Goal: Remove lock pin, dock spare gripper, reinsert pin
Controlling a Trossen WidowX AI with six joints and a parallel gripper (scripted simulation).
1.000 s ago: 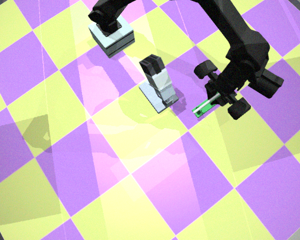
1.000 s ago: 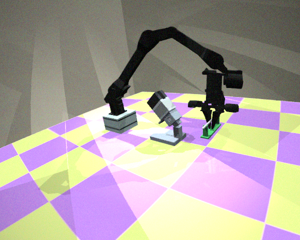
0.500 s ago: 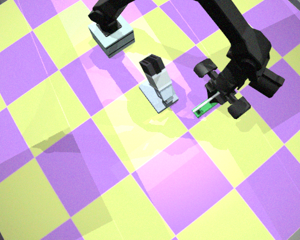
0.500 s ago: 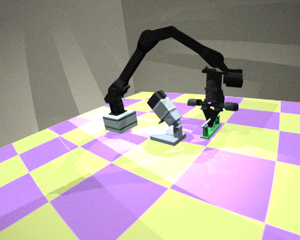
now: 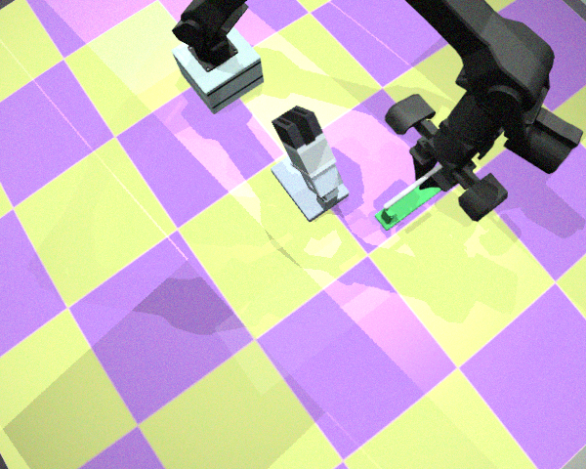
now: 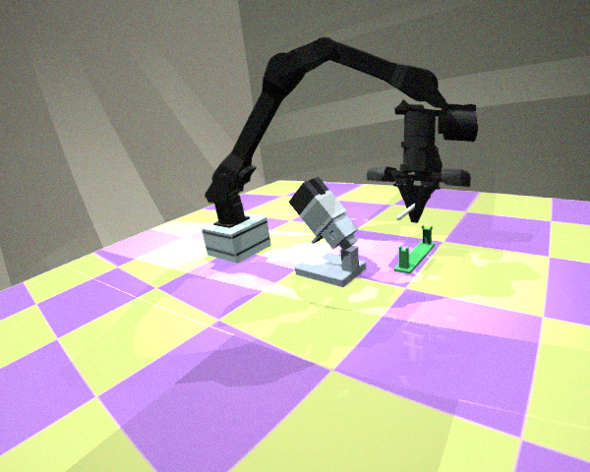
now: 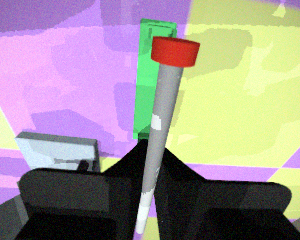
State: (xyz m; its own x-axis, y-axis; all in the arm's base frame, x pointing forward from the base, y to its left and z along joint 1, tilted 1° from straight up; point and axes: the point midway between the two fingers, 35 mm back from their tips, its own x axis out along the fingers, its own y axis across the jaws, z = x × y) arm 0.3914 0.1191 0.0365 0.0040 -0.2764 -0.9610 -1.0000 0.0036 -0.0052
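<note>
My gripper tip is 5 cm above the green rack and 1 cm to the right of it. Also, from my gripper tip: spare gripper 13 cm behind, 11 cm to the right, 4 cm above; grey mount 11 cm to the right, 11 cm behind, 2 cm below.
</note>
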